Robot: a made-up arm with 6 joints.
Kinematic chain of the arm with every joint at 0, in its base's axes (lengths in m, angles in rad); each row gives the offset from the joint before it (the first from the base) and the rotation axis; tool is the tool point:
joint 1: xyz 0 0 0.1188 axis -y
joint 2: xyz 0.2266 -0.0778 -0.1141 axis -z
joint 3: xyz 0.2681 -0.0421 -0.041 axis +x
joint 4: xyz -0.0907 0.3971 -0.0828 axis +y
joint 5: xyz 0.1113 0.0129 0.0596 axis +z
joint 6: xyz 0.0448 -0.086 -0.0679 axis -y
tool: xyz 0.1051 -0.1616 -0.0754
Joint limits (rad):
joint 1: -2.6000..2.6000
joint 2: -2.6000..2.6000
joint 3: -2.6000..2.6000
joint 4: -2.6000..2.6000
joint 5: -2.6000..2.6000
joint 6: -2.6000..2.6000
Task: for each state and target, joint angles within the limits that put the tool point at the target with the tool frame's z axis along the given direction. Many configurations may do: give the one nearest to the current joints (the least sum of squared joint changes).
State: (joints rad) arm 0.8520 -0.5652 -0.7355 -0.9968 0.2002 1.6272
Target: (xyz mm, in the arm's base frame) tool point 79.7 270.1 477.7 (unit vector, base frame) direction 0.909 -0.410 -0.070
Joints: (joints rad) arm 1.1799 -0.6283 0.0199 -0.7581 0.7098 2.2313
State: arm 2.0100 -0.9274 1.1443 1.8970 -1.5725 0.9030
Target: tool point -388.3 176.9 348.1 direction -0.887 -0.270 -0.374
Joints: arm 2.3674 -1.0687 1.7863 2.0612 -1.3672 1.7430
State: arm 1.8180 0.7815 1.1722 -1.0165 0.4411 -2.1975
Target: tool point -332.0 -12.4 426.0 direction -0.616 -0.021 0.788
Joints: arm 2.5215 0.3599 1.0530 -0.3735 -0.1278 -2.3717
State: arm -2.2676 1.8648 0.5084 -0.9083 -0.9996 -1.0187
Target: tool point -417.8 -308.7 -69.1 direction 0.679 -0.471 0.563
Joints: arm -2.4695 1.6486 1.0332 -0.1741 -0.5995 -0.9139
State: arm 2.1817 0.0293 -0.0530 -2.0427 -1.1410 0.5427
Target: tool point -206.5 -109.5 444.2 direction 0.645 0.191 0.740
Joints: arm 2.6000 0.8253 -0.2610 -2.4744 -0.5927 0.4702
